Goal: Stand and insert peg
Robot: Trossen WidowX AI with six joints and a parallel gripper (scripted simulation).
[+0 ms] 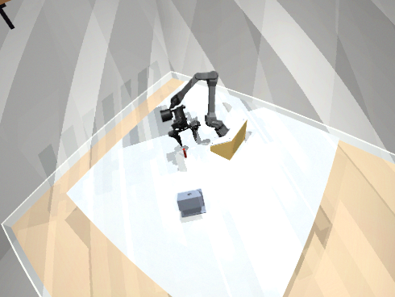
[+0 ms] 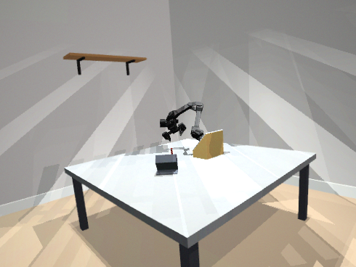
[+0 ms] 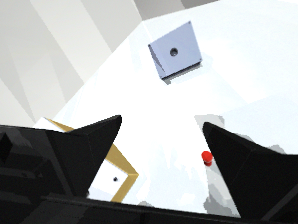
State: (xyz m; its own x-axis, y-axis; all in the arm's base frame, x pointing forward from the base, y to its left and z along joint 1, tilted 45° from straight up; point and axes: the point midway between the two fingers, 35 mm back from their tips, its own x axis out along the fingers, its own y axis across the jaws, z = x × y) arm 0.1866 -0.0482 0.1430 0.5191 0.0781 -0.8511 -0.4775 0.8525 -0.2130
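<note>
Now: the red peg 100 mm below my gripper tip and 40 mm to the right of it. The rest, counted from my gripper tip: grey sloped panel (230 mm ahead, 160 mm to the left, 100 mm below).
</note>
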